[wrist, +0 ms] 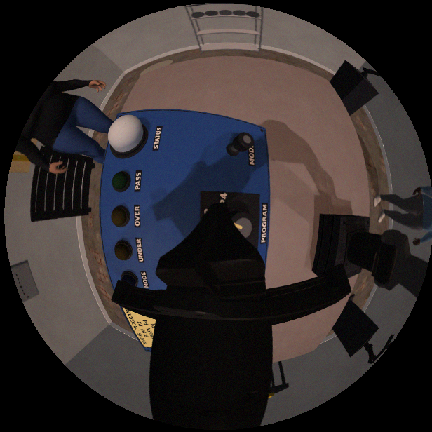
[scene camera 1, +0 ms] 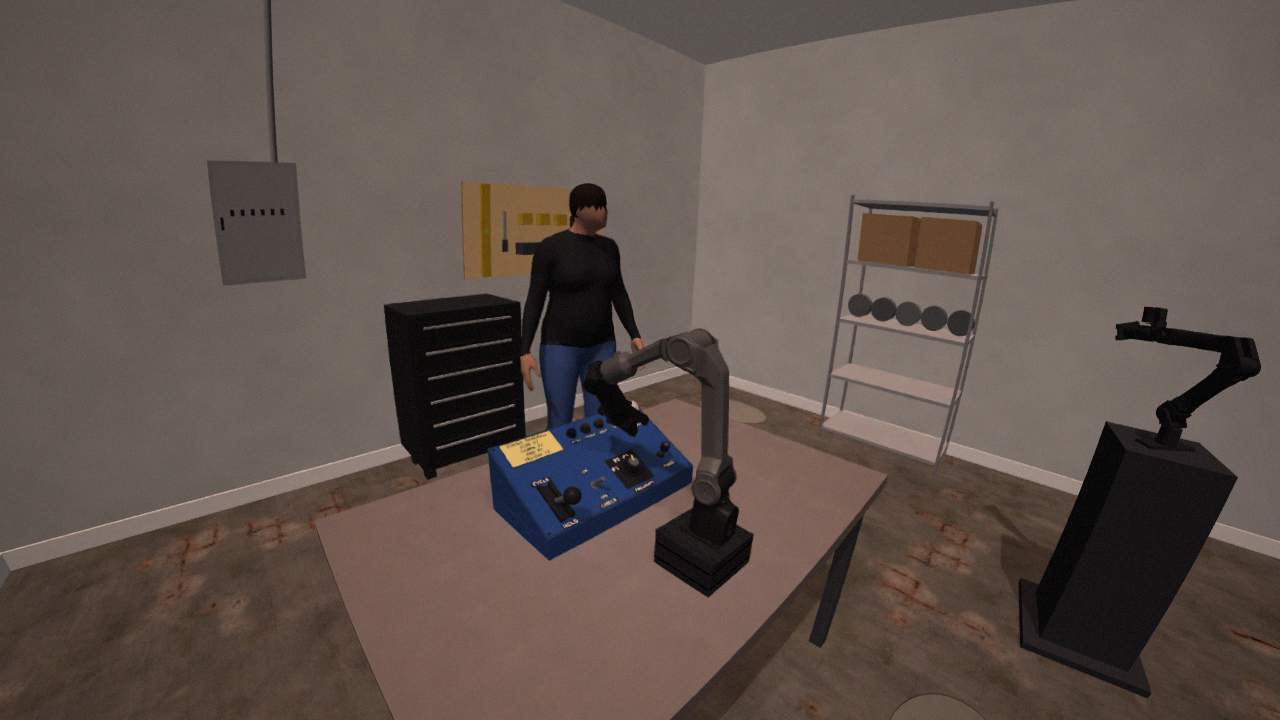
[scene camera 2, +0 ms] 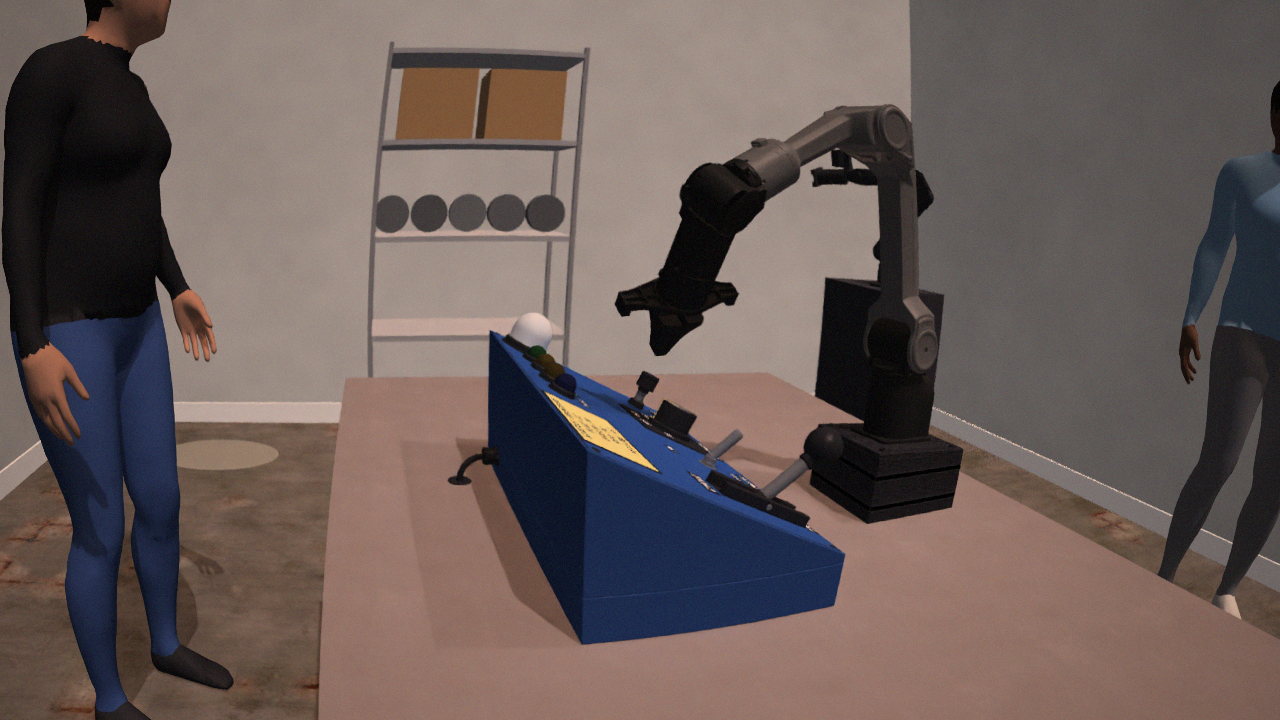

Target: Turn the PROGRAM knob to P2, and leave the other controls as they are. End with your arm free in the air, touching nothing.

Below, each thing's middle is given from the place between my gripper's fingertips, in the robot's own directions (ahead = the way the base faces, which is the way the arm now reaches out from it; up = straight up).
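Blue console (scene camera 2: 640, 534): 80 mm below my hand, 80 mm ahead of it, 80 mm to the left of it. Ball-ended cycle lever (scene camera 2: 823, 447): 60 mm below my hand, 270 mm to the left of it, 30 mm behind it.
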